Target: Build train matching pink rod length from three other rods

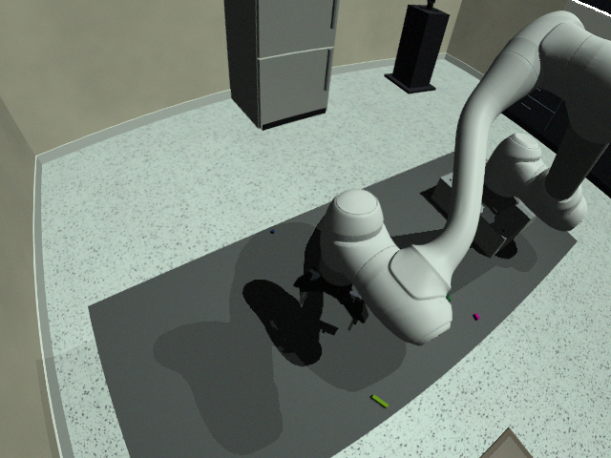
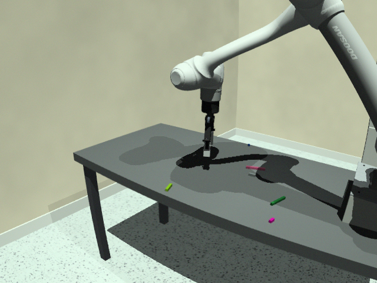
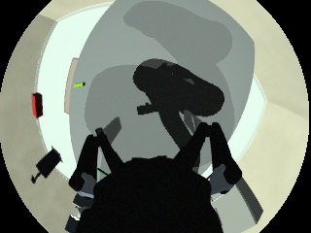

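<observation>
Now: the blue rod 370 mm to the right of my hand, 80 mm below it and 10 mm behind it. Round my hand: pink rod: 190 mm behind, 120 mm to the right, 80 mm below; then grey rod: 210 mm behind, 80 mm below, 40 mm to the right; then lime rod: 270 mm to the left, 80 mm below, 20 mm behind.
</observation>
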